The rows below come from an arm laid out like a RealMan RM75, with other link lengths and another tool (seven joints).
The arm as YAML. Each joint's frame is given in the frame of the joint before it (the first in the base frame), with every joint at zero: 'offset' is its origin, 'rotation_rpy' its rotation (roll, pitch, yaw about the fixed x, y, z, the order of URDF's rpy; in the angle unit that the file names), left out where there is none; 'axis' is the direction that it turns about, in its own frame. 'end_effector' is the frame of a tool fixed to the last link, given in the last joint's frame.
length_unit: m
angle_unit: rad
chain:
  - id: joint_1
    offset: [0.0, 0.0, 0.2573]
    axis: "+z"
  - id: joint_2
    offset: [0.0, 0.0, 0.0]
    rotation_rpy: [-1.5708, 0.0, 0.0]
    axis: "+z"
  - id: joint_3
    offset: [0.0, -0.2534, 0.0]
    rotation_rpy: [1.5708, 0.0, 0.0]
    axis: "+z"
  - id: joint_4
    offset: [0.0, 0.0, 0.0]
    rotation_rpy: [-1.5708, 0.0, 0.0]
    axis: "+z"
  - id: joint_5
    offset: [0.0, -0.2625, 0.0]
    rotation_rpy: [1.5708, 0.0, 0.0]
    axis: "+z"
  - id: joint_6
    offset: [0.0, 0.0, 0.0]
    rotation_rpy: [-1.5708, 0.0, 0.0]
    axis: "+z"
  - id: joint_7
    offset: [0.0, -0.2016, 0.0]
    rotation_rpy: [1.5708, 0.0, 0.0]
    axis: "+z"
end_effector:
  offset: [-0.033, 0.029, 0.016]
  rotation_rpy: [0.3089, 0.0, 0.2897]
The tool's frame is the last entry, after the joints.
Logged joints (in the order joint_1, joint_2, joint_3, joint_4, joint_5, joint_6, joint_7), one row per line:
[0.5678, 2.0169, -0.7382, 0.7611, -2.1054, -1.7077, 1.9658]
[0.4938, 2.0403, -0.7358, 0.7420, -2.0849, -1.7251, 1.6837]
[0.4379, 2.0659, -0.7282, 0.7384, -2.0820, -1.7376, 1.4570]
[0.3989, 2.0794, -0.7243, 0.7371, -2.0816, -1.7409, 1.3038]
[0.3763, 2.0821, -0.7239, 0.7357, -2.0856, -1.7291, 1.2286]
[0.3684, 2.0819, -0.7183, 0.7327, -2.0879, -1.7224, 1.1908]
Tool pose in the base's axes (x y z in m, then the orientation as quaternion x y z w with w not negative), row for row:
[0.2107, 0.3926, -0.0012, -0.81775, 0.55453, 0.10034, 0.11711]
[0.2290, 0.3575, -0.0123, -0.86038, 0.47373, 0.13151, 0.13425]
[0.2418, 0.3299, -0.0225, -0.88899, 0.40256, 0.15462, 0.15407]
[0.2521, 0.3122, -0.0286, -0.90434, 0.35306, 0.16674, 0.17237]
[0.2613, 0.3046, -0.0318, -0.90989, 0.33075, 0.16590, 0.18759]
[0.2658, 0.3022, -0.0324, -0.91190, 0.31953, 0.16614, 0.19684]
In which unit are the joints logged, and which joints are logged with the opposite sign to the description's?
The joints are logged in radians. Opposite sign: joint_4.
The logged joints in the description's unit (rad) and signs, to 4 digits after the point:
[0.5678, 2.0169, -0.7382, -0.7611, -2.1054, -1.7077, 1.9658]
[0.4938, 2.0403, -0.7358, -0.7420, -2.0849, -1.7251, 1.6837]
[0.4379, 2.0659, -0.7282, -0.7384, -2.0820, -1.7376, 1.4570]
[0.3989, 2.0794, -0.7243, -0.7371, -2.0816, -1.7409, 1.3038]
[0.3763, 2.0821, -0.7239, -0.7357, -2.0856, -1.7291, 1.2286]
[0.3684, 2.0819, -0.7183, -0.7327, -2.0879, -1.7224, 1.1908]

